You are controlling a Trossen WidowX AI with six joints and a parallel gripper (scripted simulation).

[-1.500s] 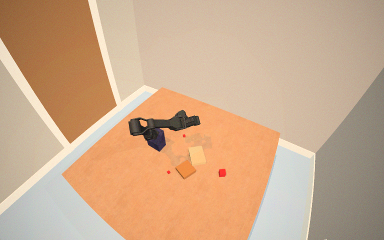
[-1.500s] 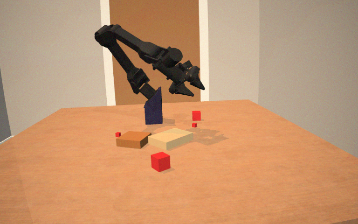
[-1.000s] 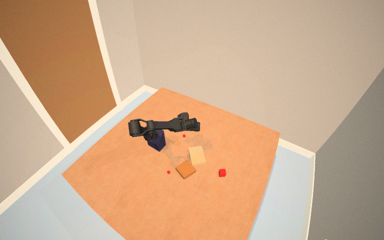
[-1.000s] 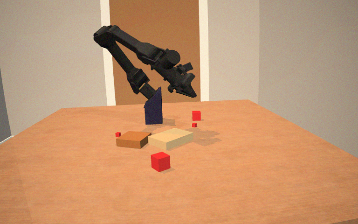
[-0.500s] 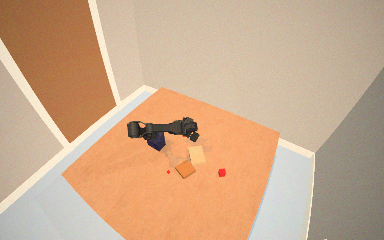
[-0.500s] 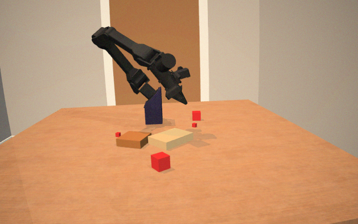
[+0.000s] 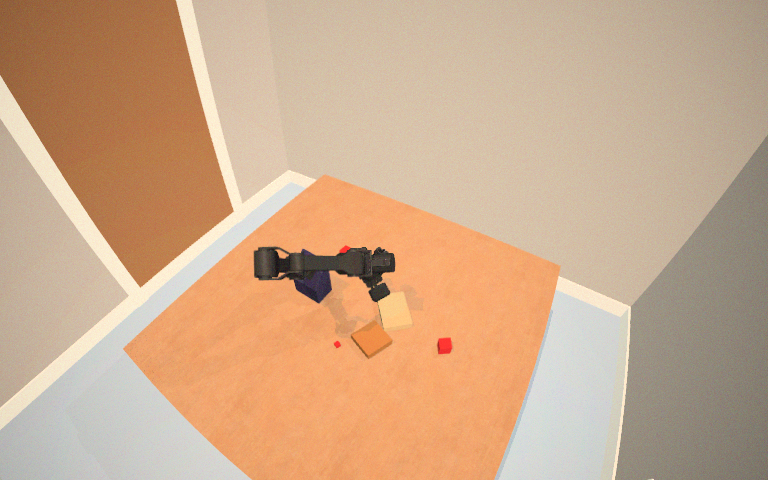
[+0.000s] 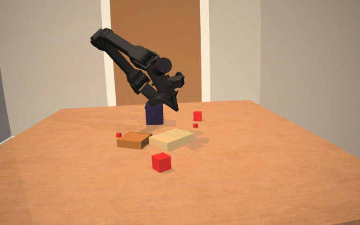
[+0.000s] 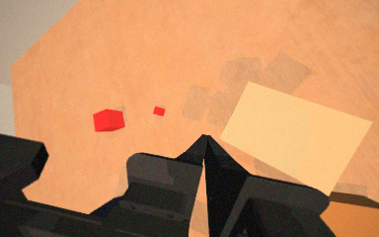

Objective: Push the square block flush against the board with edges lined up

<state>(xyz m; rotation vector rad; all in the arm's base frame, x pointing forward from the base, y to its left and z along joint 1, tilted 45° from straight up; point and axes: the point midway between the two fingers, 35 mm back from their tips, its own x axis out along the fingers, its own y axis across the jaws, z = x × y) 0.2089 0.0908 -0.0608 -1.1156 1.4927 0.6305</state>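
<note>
My gripper tip is 10 cm short of the square block, 16 cm to the left of it and 8 cm above it. Round my gripper tip: board: 9 cm ahead, 2 cm to the right, 8 cm below.
</note>
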